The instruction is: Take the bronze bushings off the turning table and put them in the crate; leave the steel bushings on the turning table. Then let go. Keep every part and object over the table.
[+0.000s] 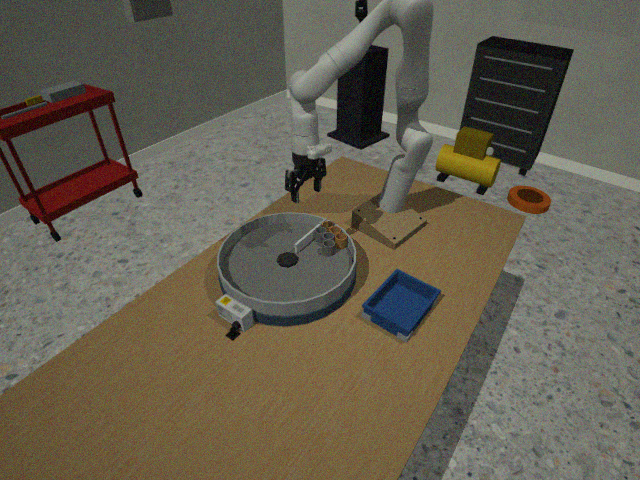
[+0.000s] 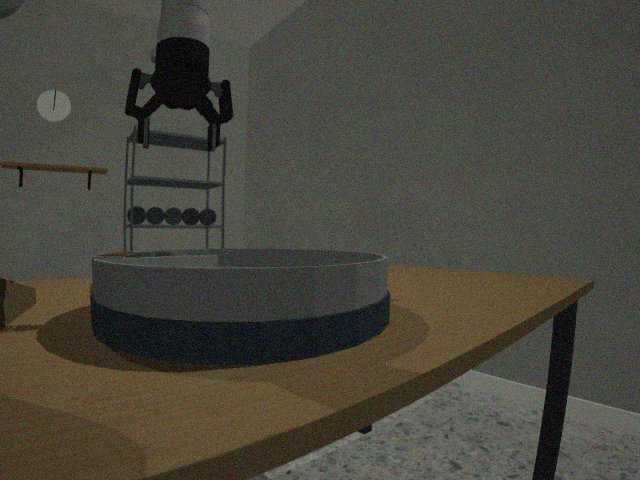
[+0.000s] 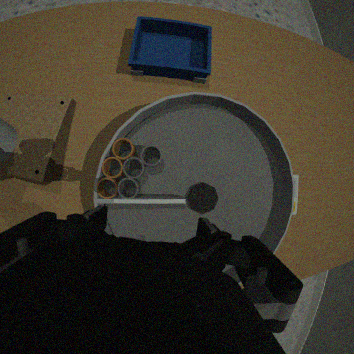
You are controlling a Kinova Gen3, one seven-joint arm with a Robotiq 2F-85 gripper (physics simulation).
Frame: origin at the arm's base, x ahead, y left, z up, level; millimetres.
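Seen in the pictures: gripper, between the fingertips: (image 1: 306,196) (image 2: 179,149) (image 3: 151,222); arm's base, origin of its link: (image 1: 389,204) (image 3: 1,142).
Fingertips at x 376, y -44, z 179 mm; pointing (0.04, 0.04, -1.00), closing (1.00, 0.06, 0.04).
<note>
Pixels of each thing's middle, then the offset from my fingertips to it. "*": a spot on its surface instead.
- blue crate, middle of its body: (image 3: 171,48) (image 1: 401,303) 212 mm down, 33 mm back, 355 mm left
- pale divider bar, a spot on its surface: (image 3: 145,201) (image 1: 308,232) * 148 mm down, 14 mm back, 9 mm right
- dark hub, middle of its body: (image 3: 202,197) (image 1: 287,259) 180 mm down, 98 mm ahead, 12 mm left
- white control box, a spot on its surface: (image 1: 234,311) * 180 mm down, 337 mm ahead, 73 mm left
The turning table (image 1: 289,311) (image 2: 232,294) (image 3: 225,140) is a round grey tray with a raised wall. Three bronze bushings stand upright in a row along its wall: one (image 3: 107,196) against the divider bar, a middle one (image 3: 103,167) and an outer one (image 1: 341,241) (image 3: 114,148). Three steel bushings stand inward of them: one (image 3: 128,196) by the divider, one (image 3: 133,176) in the middle and one (image 1: 329,249) (image 3: 151,164) at the end. The blue crate (image 1: 385,323) (image 3: 167,71) is empty. My gripper (image 1: 306,194) (image 2: 178,146) (image 3: 151,222) is open and empty, high above the bushings' level.
A pale divider bar (image 1: 308,238) (image 3: 145,201) runs from the wall towards the dark hub (image 1: 287,259) (image 3: 201,198). A white control box (image 1: 234,311) sits at the turning table's near side. The arm's base plate (image 1: 392,227) lies behind the crate.
</note>
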